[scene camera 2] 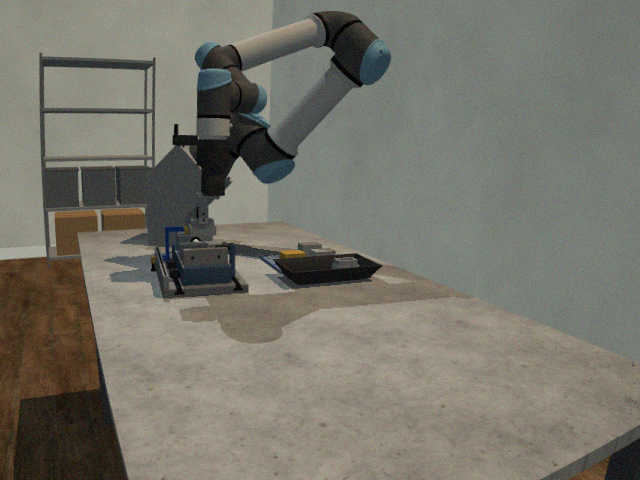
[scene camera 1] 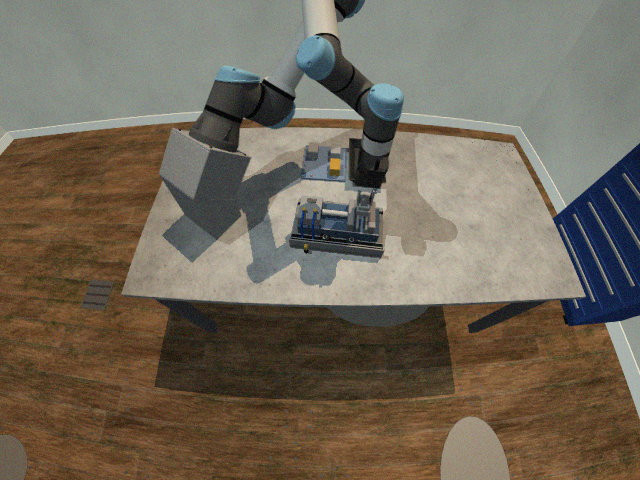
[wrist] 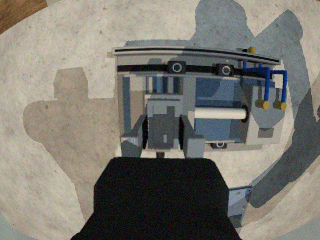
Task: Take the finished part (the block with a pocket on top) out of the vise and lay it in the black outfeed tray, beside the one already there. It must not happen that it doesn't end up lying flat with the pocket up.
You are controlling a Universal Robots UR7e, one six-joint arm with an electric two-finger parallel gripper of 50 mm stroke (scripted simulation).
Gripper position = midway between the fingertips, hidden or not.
In view: the gripper (scene camera 2: 202, 222).
The gripper also shows in the wrist view (wrist: 163, 125).
